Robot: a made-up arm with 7 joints.
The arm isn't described. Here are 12 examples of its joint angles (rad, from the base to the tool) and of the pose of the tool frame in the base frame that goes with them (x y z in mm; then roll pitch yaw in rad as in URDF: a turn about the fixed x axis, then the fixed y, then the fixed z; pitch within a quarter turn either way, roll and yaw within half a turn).
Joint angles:
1: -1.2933 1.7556 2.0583 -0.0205 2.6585 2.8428 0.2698
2: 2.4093 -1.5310 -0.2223 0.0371 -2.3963 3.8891 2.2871
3: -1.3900 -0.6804 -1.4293 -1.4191 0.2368 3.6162 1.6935
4: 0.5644 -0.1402 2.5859 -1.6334 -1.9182 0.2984 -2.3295
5: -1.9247 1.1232 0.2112 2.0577 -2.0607 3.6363 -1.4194
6: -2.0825 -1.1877 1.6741 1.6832 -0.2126 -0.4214 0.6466
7: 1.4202 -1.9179 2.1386 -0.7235 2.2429 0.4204 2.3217
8: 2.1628 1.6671 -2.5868 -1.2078 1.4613 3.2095 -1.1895
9: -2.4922 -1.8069 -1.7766 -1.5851 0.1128 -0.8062 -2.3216
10: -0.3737 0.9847 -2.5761 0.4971 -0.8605 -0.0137 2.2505
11: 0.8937 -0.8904 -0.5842 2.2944 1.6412 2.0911 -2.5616
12: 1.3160 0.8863 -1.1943 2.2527 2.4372 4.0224 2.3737
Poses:
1: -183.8 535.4 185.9 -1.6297 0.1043 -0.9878
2: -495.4 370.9 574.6 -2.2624 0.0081 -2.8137
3: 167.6 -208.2 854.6 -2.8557 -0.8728 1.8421
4: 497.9 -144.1 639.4 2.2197 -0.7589 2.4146
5: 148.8 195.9 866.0 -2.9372 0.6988 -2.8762
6: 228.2 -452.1 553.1 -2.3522 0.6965 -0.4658
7: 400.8 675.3 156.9 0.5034 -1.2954 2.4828
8: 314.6 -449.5 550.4 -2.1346 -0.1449 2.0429
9: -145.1 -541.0 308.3 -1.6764 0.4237 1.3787
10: -773.1 170.7 785.0 -2.7814 -0.2084 0.7080
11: 252.7 -6.2 426.3 2.4151 0.6996 1.1334
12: 187.9 -53.0 806.6 -2.1875 0.5749 1.6102
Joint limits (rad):
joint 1: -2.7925..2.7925
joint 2: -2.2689..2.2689
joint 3: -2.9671..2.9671
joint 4: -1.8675..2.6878
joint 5: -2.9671..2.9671
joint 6: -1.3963..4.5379
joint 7: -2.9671..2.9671
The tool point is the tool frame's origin. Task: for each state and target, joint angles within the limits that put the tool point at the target. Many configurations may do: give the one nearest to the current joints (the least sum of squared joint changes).
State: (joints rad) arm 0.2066 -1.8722 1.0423 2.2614 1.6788 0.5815 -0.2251
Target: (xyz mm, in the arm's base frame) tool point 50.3 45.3 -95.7
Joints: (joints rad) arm 0.1395 -2.0248 0.2488 1.5688 1.4102 0.6630 -0.2251
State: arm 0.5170 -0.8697 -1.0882 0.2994 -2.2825 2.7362 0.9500
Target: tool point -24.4 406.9 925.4
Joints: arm 1.3464 -0.5614 -0.8405 -0.0885 -2.1298 2.7051 0.9500
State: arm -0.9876 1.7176 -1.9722 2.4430 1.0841 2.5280 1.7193
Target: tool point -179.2 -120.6 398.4
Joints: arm -0.3593 1.5870 -1.6354 2.4661 1.4091 2.5040 1.7193
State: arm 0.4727 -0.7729 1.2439 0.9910 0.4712 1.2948 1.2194
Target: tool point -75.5 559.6 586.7
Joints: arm 1.0354 -0.9021 1.3954 1.5282 0.6672 1.1887 1.2194
